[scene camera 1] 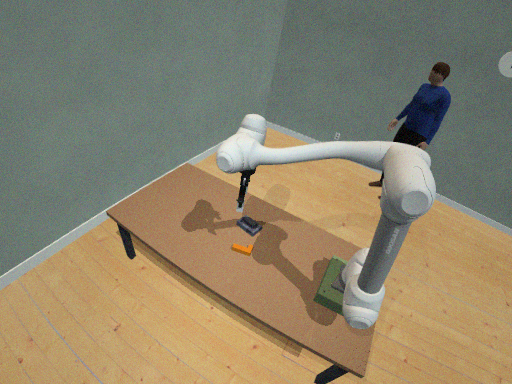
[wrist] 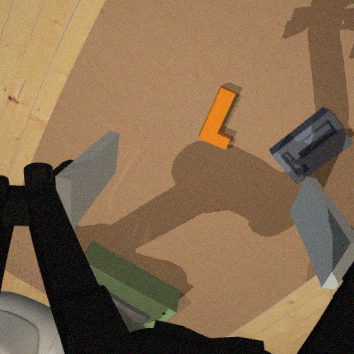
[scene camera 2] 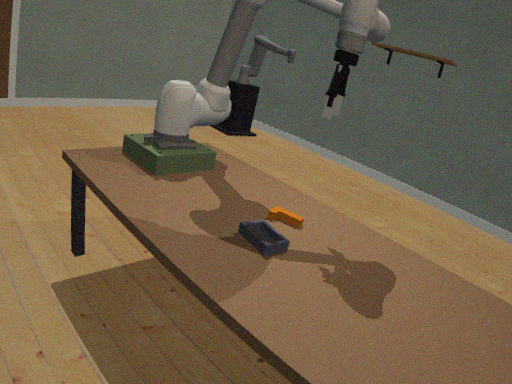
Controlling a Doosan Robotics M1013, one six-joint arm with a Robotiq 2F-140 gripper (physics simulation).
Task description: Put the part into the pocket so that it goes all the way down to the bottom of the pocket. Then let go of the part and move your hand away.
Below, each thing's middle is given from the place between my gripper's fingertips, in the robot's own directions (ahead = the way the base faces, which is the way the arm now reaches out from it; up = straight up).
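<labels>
Orange L-shaped part [wrist: 209, 132]: my gripper 3 cm past it, 5 cm to the left of it, 38 cm above it.
</labels>
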